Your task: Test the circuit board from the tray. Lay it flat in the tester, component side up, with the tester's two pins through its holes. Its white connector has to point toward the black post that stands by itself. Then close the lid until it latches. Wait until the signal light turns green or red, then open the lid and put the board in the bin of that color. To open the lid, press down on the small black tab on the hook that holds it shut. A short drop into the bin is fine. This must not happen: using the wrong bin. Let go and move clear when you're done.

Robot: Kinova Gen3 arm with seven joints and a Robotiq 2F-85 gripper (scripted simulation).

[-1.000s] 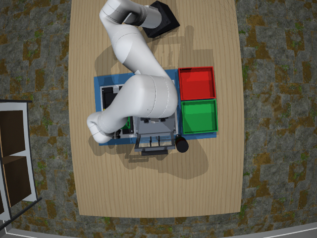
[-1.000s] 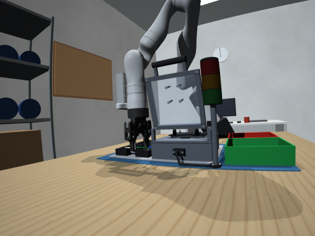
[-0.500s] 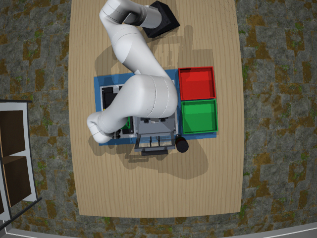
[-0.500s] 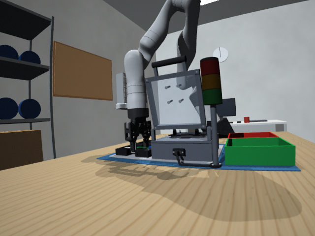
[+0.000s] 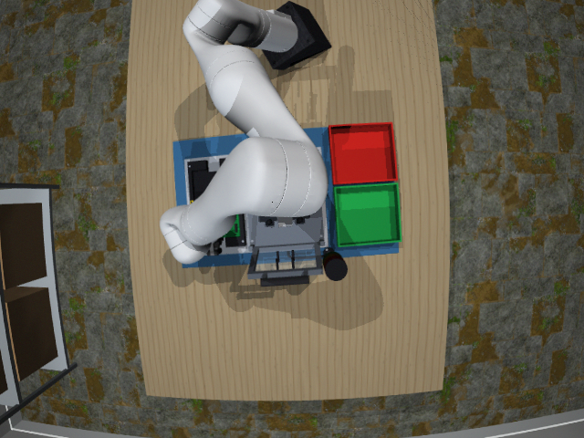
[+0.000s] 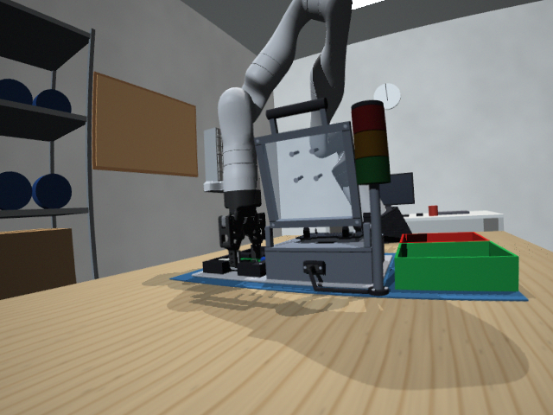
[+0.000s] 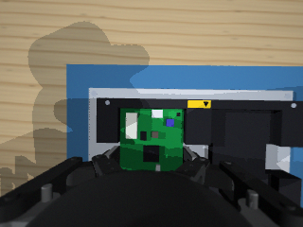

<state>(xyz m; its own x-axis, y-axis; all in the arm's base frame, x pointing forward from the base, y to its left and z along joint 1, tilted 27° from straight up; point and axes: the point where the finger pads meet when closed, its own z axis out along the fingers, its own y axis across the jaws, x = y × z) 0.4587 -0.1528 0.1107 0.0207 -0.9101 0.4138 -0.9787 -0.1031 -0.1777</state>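
The green circuit board is right at my hand. Also, from my hand: black hook 11 cm behind, 23 cm to the left, 7 cm above; clear lid 8 cm ahead, 17 cm to the left, 16 cm above; green bin 37 cm to the left, 1 cm below.
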